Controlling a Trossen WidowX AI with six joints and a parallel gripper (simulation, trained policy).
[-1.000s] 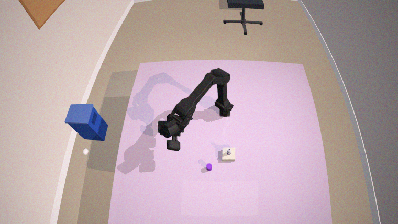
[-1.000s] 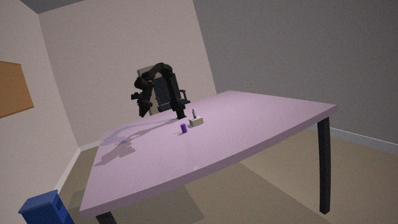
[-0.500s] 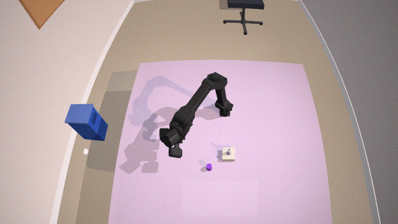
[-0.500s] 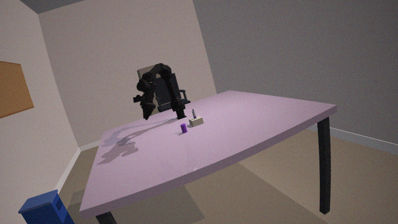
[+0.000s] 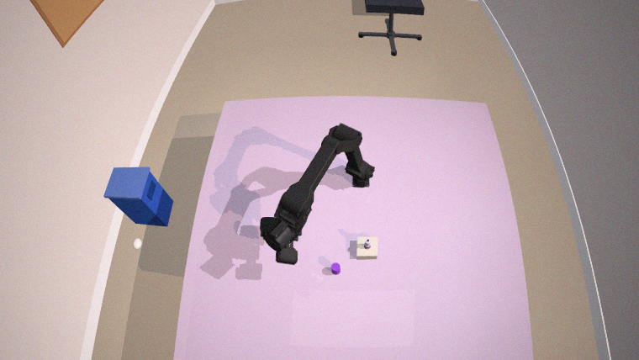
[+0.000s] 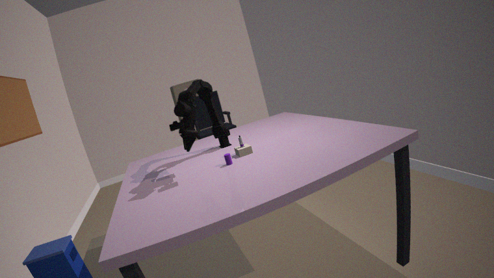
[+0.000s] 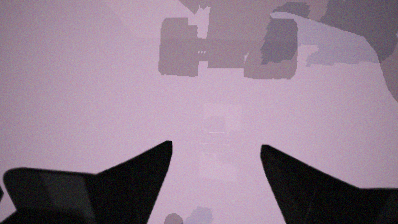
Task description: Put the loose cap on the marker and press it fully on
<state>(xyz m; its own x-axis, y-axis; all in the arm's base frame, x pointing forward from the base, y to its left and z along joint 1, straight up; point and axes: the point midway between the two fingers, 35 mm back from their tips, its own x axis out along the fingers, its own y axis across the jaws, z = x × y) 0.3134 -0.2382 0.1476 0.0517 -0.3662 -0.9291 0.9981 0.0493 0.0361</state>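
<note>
The purple cap is 170 mm to the left of my gripper tip, 90 mm below it and 50 mm ahead of it. From my gripper tip the other things lie so: cream holder block 270 mm to the left, 100 mm below, 30 mm behind.
</note>
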